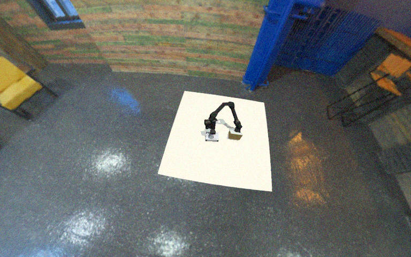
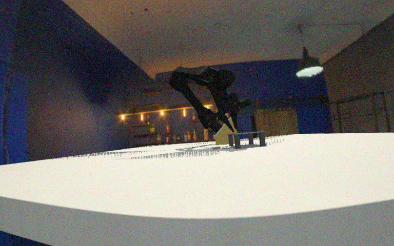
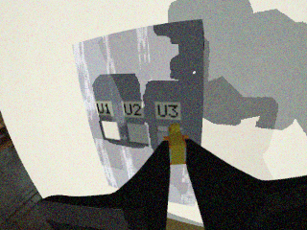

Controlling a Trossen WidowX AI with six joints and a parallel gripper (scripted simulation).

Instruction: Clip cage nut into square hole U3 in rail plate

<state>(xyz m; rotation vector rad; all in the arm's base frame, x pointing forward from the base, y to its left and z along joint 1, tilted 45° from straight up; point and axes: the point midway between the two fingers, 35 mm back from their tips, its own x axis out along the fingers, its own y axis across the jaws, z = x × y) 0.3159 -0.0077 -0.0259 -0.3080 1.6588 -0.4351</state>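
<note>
Right now the yellow cage nut is 10 mm below my gripper tip.
</note>
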